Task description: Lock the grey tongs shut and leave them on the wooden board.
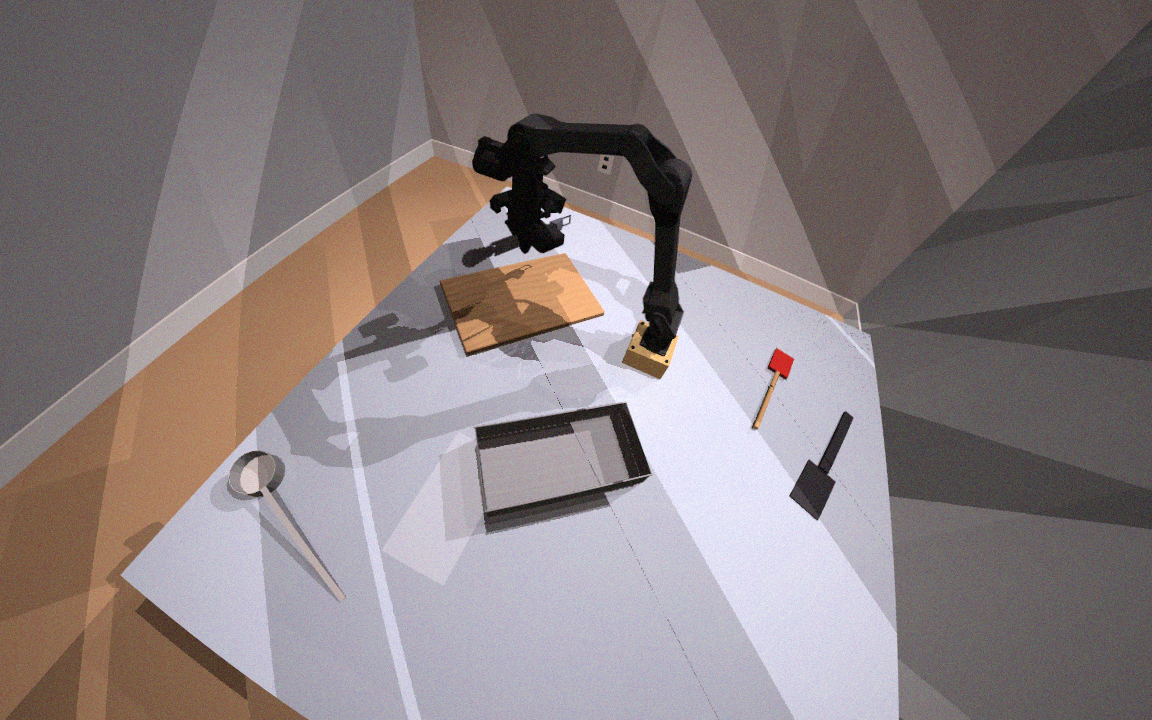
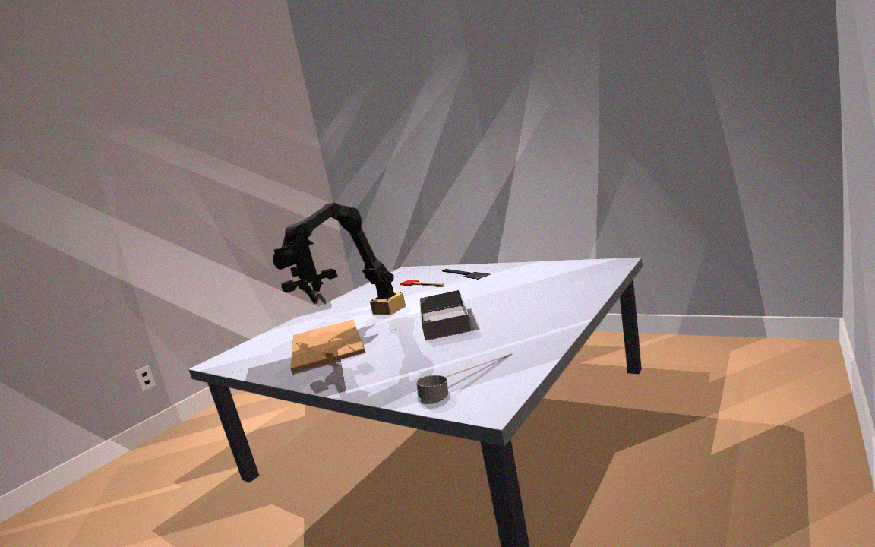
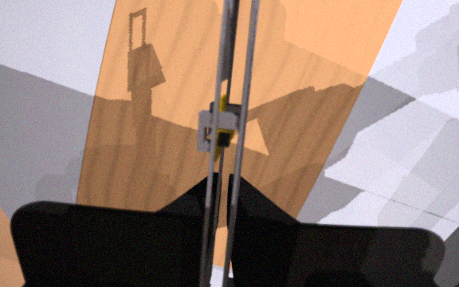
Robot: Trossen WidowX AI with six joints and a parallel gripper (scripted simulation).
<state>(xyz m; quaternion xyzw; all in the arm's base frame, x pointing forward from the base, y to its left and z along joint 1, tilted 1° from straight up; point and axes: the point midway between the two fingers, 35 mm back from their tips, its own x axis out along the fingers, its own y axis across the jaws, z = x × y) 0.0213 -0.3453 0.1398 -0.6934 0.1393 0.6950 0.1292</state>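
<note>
Right now my gripper tip is 4 cm below the yellow piece, 3 cm past it and 1 cm to the right of it. The rest, counted from my gripper tip: wooden board 15 cm below; then black spatula 83 cm to the left, 15 cm below, 3 cm ahead; then roasting tin 32 cm ahead, 29 cm to the left, 13 cm below.
</note>
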